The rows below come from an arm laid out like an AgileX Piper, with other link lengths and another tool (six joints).
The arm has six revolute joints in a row. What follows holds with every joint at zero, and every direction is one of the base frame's. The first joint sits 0.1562 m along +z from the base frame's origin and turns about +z. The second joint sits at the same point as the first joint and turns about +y. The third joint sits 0.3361 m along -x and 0.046 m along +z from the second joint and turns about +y. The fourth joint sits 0.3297 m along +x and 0.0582 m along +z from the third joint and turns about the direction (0.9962, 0, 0.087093). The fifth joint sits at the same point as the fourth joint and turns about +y. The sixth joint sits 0.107 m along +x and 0.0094 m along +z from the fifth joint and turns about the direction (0.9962, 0, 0.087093). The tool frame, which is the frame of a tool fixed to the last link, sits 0.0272 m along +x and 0.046 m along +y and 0.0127 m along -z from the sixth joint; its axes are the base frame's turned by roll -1.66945, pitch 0.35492 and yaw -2.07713 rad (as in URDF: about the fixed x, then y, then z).
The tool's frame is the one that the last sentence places.
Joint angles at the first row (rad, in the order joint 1, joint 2, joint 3, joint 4, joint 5, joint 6):
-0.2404 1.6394 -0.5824 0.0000 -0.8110 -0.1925
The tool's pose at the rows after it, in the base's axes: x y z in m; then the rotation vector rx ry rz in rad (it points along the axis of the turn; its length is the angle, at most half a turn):
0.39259 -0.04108 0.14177 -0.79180 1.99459 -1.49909
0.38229 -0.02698 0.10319 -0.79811 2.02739 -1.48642
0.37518 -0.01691 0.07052 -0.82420 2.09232 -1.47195
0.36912 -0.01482 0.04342 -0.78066 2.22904 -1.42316
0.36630 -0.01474 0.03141 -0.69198 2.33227 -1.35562
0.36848 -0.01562 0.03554 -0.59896 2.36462 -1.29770
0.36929 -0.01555 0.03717 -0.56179 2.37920 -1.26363
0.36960 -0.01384 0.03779 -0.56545 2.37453 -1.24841
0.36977 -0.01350 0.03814 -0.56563 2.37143 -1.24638
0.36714 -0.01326 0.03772 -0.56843 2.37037 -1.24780
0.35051 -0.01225 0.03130 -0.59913 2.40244 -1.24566
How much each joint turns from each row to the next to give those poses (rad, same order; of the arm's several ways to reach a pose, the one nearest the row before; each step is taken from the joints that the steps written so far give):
0.0418 0.0902 0.0784 0.0513 -0.1323 -0.0094
0.0500 0.1127 0.0445 0.0608 -0.1317 -0.0012
0.0447 0.0961 0.0133 0.0643 -0.0513 0.0023
0.0301 0.0796 0.0013 0.0903 -0.0029 0.0549
0.0154 0.0423 0.0000 0.0574 0.0001 0.0846
0.0022 0.0000 0.0000 0.0167 -0.0085 0.0748
0.0000 0.0000 0.0000 0.0009 0.0000 0.0378
0.0000 0.0000 0.0000 -0.0135 -0.0010 0.0116
0.0000 0.0000 0.0000 -0.0031 -0.0022 0.0021
0.0000 0.0000 0.0078 -0.0019 -0.0073 0.0008
0.0000 0.0000 0.0425 -0.0011 -0.0033 0.0000

